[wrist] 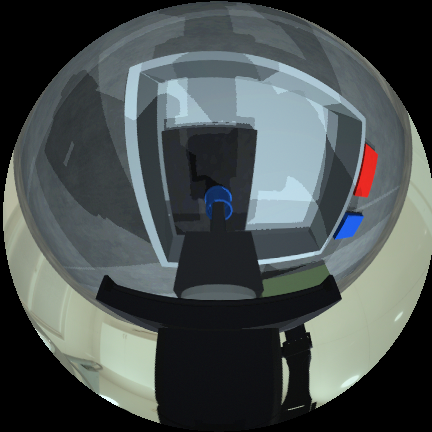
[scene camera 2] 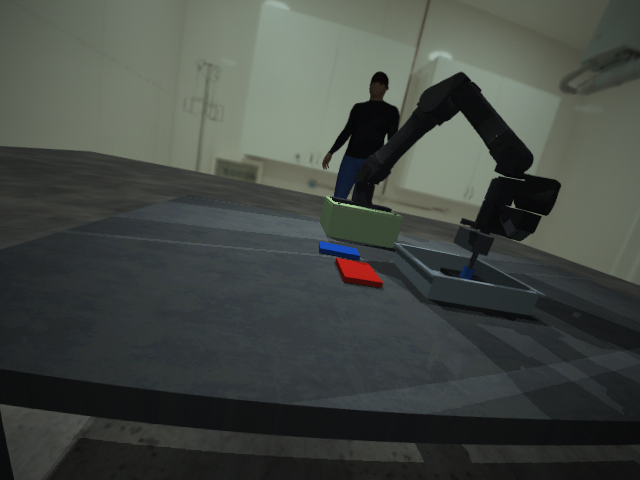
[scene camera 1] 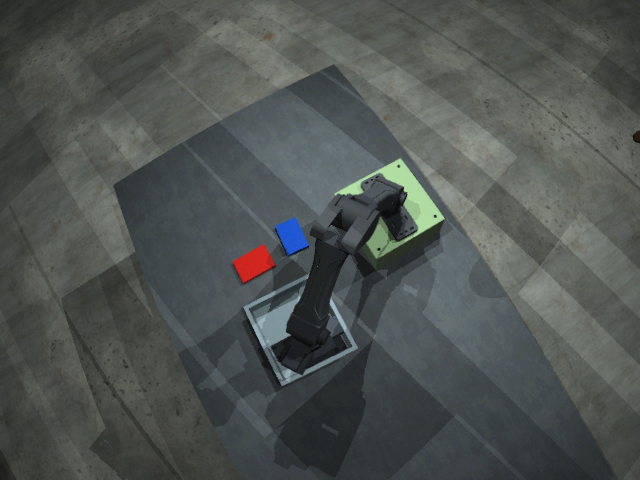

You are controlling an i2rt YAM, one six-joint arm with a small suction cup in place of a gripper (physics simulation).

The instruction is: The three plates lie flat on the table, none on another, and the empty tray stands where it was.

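Places are measured from the arm's base along level axes (x right, y ahead, z up), in centimetres.
Pixels of known places: hand, its tool point: [wrist: 218, 192]; arm's base, origin of its link: [scene camera 2: 361, 205] [scene camera 1: 388, 206].
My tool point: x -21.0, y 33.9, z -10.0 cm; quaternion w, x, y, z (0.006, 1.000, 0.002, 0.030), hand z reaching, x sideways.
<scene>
Ahead of a thing's pixels: the offset from my tool point to its middle.
A red plate {dx +28.8, dy +6.4, dz +0.2 cm} [scene camera 1: 253, 263] [scene camera 2: 359, 272] [wrist: 366, 171] and a blue plate {dx +30.7, dy -7.2, dz +0.3 cm} [scene camera 1: 291, 235] [scene camera 2: 339, 250] [wrist: 348, 225] lie flat on the table, apart from each other, just outside the grey tray {dx +4.8, dy +3.2, dz +2.2 cm} [scene camera 1: 272, 296] [scene camera 2: 480, 292] [wrist: 282, 243]. A black plate {dx -1.0, dy +1.0, dz +0.5 cm} [wrist: 238, 160] [scene camera 1: 339, 345] lies inside the tray along one side. My suction cup [wrist: 219, 203] [scene camera 2: 467, 272] is down inside the tray and sits on the black plate near its end. The arm hides the cup in the overhead scene view.
The arm's green base block [scene camera 1: 423, 200] [scene camera 2: 358, 226] [wrist: 294, 280] stands right behind the tray and the blue plate. A person [scene camera 2: 366, 138] stands beyond the table. The tray's walls rise around the cup.
</scene>
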